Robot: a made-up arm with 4 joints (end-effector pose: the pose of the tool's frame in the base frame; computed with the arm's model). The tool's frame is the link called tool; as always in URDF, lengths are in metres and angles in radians. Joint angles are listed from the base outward.
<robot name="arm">
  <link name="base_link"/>
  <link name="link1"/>
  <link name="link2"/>
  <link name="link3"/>
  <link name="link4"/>
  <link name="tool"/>
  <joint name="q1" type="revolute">
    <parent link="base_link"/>
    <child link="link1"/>
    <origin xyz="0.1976 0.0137 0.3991"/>
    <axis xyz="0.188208 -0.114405 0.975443"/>
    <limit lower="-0.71" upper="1.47" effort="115" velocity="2"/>
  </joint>
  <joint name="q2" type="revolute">
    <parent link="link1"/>
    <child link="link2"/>
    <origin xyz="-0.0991 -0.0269 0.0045"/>
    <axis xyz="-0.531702 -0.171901 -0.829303"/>
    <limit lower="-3.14" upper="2.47" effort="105" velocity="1.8"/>
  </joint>
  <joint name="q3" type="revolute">
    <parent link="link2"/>
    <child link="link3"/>
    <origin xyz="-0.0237 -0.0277 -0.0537"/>
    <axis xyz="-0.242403 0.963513 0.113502"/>
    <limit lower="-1.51" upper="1.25" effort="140" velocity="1.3"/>
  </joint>
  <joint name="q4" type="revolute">
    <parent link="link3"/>
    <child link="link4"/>
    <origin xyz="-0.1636 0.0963 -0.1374"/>
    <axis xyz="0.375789 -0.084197 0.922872"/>
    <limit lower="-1.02" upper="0.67" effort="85" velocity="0.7"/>
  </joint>
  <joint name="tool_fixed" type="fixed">
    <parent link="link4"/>
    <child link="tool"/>
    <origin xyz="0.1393 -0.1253 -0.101" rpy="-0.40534 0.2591 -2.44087"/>
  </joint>
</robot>
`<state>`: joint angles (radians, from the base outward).
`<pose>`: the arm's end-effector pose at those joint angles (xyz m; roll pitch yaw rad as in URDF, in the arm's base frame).
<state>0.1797 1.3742 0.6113 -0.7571</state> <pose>-0.1751 -0.0047 0.2507 0.3825 0.0464 2.1027</pose>
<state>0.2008 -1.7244 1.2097 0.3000</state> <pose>0.0527 -0.2001 0.1593 -1.2181 0.3560 -0.2050</pose>
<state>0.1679 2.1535 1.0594 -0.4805</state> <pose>-0.0687 0.1234 0.2177 0.1946 -0.0509 1.4841</pose>
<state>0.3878 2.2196 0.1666 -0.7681</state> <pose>-0.0899 -0.0635 0.1376 0.2190 0.8513 1.6561</pose>
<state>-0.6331 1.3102 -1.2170 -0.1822</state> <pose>-0.0345 -0.1748 0.3924 1.6622 0.6483 -2.7606</pose>
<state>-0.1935 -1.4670 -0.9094 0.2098</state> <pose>0.0675 0.2439 0.2999 -2.8685 1.4161 2.2725</pose>
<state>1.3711 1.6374 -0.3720 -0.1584</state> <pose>0.3653 -0.2153 0.1632 0.5591 0.9172 -2.2000</pose>
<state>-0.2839 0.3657 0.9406 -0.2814</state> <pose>-0.1811 -0.0174 0.3031 -0.2714 -0.7680 2.9877</pose>
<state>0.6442 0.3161 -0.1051 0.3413</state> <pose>0.1855 -0.0470 0.0988 -0.2193 0.4885 -1.6919</pose>
